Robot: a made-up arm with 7 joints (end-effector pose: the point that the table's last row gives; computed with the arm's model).
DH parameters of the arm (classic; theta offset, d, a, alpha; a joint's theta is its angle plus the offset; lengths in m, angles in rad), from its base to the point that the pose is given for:
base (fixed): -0.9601 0 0.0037 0
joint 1: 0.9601 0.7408 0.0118 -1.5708
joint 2: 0 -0.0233 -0.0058 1.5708
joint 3: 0 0.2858 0.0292 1.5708
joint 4: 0 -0.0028 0.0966 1.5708
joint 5: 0 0.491 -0.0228 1.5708
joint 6: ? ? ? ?
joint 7: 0.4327 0 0.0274 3.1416
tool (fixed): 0.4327 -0.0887 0 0
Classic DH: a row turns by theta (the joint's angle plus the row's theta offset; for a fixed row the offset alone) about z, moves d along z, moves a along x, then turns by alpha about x.
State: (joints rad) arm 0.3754 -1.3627 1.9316 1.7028 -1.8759 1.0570 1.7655
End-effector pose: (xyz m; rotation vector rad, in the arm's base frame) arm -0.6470 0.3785 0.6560 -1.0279 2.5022 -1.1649
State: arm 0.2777 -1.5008 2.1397 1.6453 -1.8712 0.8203 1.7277
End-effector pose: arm -0.5435 0.3993 0.4320 -0.6089 2.1731 -1.6889
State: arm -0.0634 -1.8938 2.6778 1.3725 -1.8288 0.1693 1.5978
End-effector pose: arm 0.0081 0.1976 0.1108 0.7925 0.7854 -2.6846
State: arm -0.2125 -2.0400 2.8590 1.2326 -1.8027 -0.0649 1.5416
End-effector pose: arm 0.1648 0.0205 0.1499 1.2764 0.0491 -2.8306
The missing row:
joint 6: 0 0.0543 0.1203 -1.5708
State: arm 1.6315 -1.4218 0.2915 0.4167 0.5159 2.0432 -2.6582
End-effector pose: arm -0.1984 0.2326 0.9033 -0.3219 -0.1255 -1.7800
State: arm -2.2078 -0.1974 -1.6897 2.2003 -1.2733 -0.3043 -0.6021
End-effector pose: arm -0.3483 0.2789 1.4134 -0.9024 2.3078 -0.8897
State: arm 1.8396 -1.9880 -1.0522 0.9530 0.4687 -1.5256 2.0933
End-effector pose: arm 0.4727 -0.1449 0.8652 -1.1569 -0.5129 1.2657
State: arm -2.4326 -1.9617 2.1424 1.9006 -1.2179 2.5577 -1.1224
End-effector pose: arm 0.5540 -0.1704 0.4408 -1.6886 2.4370 -0.4896
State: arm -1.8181 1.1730 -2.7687 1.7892 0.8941 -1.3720 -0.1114
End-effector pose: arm -0.1998 -0.3516 1.2690 -2.2536 1.0559 1.2233
